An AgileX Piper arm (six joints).
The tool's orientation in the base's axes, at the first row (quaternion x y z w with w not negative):
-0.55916 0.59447 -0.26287 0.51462
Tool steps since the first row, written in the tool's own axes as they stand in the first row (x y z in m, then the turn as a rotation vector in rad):
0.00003 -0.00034 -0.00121 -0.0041 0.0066 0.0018
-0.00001 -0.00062 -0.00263 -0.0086 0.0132 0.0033
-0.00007 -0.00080 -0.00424 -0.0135 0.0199 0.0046
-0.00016 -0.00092 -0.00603 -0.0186 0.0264 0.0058
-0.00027 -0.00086 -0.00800 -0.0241 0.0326 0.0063
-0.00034 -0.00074 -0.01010 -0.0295 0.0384 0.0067
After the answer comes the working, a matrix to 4 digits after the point.
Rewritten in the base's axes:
-0.00096 -0.00043 0.00069 -0.0016 0.0059 -0.0052
-0.00214 -0.00083 0.00143 -0.0035 0.0120 -0.0101
-0.00354 -0.00124 0.00214 -0.0058 0.0185 -0.0149
-0.00512 -0.00165 0.00287 -0.0080 0.0252 -0.0195
-0.00695 -0.00205 0.00351 -0.0109 0.0319 -0.0234
-0.00891 -0.00251 0.00412 -0.0136 0.0384 -0.0269

The tool's axes in the first row as the columns of a matrix, in the base's axes (rounded; the answer above uses it unrounded):
0.1550 -0.3943 0.9058
-0.9354 0.2365 0.2630
-0.3179 -0.8881 -0.3321

